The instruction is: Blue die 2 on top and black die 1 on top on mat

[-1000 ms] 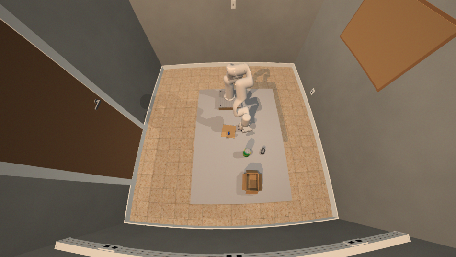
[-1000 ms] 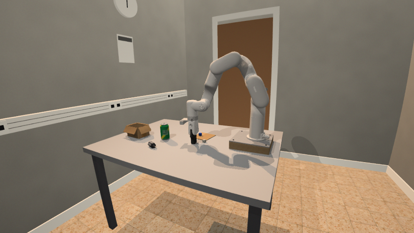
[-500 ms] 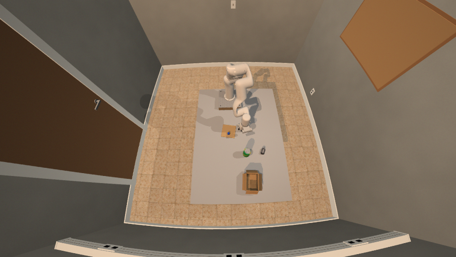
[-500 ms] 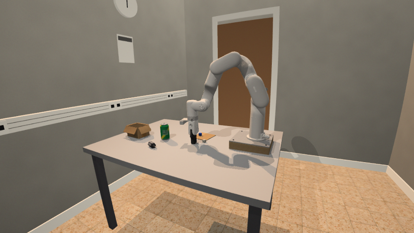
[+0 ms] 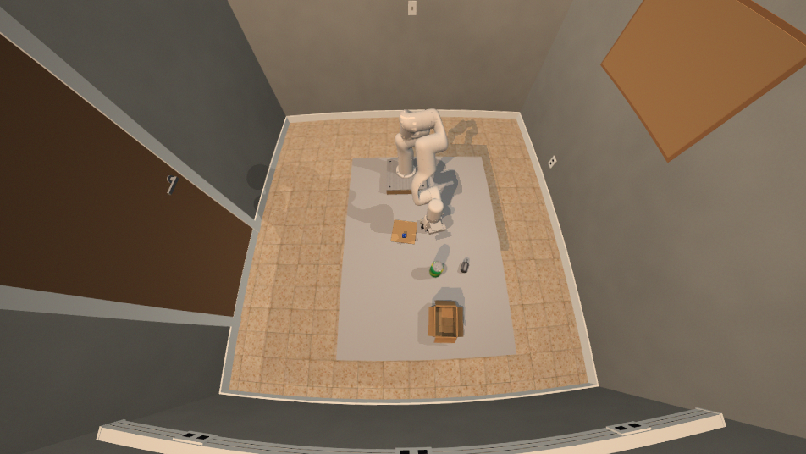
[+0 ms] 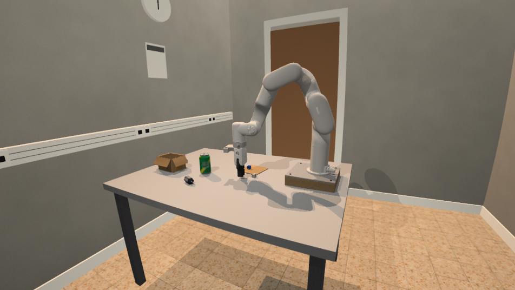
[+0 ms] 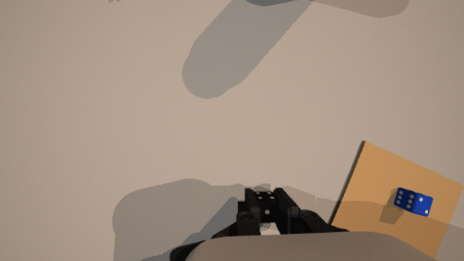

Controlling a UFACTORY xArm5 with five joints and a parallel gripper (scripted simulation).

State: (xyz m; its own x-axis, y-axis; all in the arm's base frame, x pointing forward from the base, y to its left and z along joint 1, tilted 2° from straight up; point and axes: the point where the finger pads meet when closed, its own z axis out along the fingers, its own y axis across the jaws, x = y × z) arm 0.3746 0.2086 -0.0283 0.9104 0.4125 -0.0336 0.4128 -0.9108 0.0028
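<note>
Now: the mat 30 mm ahead of my hand, 150 mm to the right of it and 30 mm below it. From my hand the other things lie so: white die 50 mm behind, 60 mm to the right, 20 mm below; then blue die 60 mm ahead, 150 mm to the right, 20 mm below; then black die 10 mm below.
</note>
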